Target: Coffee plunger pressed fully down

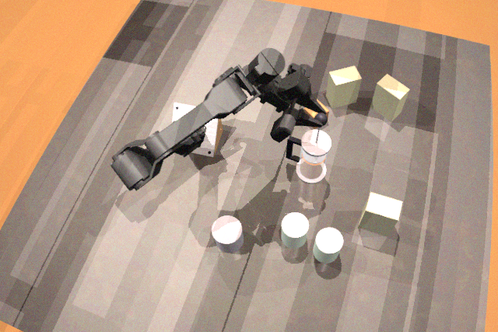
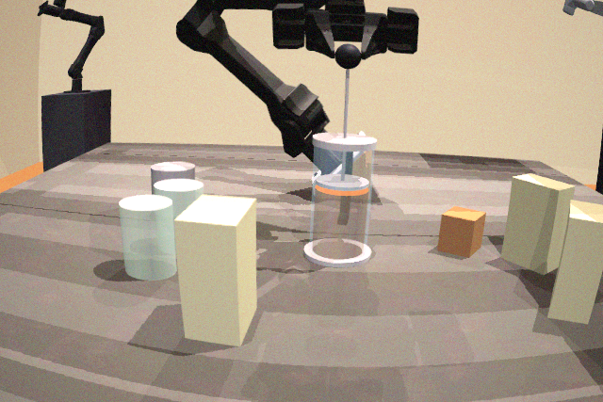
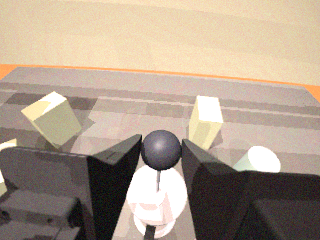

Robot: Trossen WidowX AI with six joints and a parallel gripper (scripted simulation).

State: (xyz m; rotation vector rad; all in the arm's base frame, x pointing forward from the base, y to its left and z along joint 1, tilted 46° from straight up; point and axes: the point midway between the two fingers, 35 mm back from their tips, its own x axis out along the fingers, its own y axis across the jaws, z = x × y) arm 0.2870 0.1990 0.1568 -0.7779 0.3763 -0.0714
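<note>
My gripper tip is 12 cm above the coffee press and 3 cm past it. Also, from my gripper tip: orange cube (22 cm below, 16 cm to the left, 5 cm behind).
</note>
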